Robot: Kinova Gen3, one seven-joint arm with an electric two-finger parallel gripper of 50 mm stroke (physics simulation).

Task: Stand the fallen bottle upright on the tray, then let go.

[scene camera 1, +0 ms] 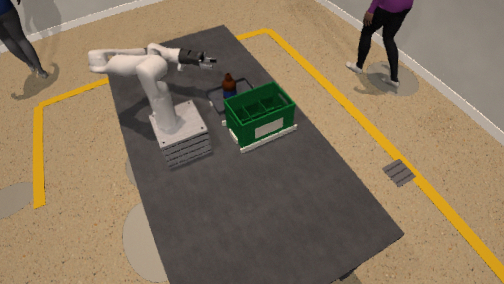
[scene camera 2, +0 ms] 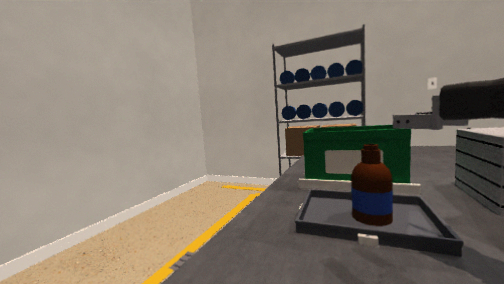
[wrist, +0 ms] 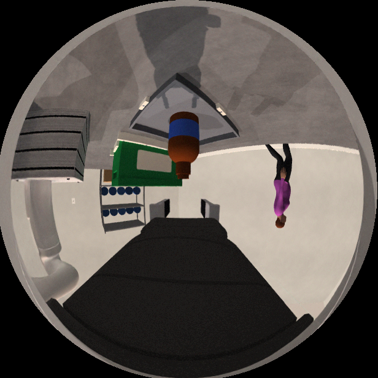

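Seen in the pictures: gripper, fingertip midpoint: (scene camera 1: 214,64) (scene camera 2: 405,120); arm's base, link origin: (scene camera 1: 167,121).
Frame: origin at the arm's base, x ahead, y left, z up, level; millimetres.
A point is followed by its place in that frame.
The brown bottle with a blue band (scene camera 1: 229,86) {z -54, x 344, y 185 mm} (scene camera 2: 372,192) {z -88, x 345, y 255 mm} (wrist: 184,137) stands upright on the dark tray (scene camera 1: 218,106) {z -155, x 269, y 167 mm} (scene camera 2: 320,234) {z -157, x 428, y 325 mm} (wrist: 230,131), its base flat on the tray floor. The wrist view shows the bottle upside down, neck toward the gripper. My gripper (scene camera 1: 214,63) {z 49, x 294, y 265 mm} (scene camera 2: 395,121) {z 49, x 294, y 265 mm} (wrist: 185,205) is open with nothing between its fingers. It is apart from the bottle, higher than its neck and back toward the robot's base. In scene camera 1 the green crate hides part of the tray.
A green crate (scene camera 1: 268,124) {z -49, x 431, y -137 mm} (scene camera 2: 317,159) {z -69, x 503, y 61 mm} (wrist: 129,165) with compartments stands close beside the tray, higher than the tray's rim, with white strips at its foot. The robot's slatted grey pedestal (scene camera 1: 187,147) {z -63, x 55, y -126 mm} (scene camera 2: 477,167) {z -83, x 144, y 9 mm} (wrist: 52,145) stands on the same dark table (scene camera 1: 260,200) {z -160, x 282, y -429 mm}.
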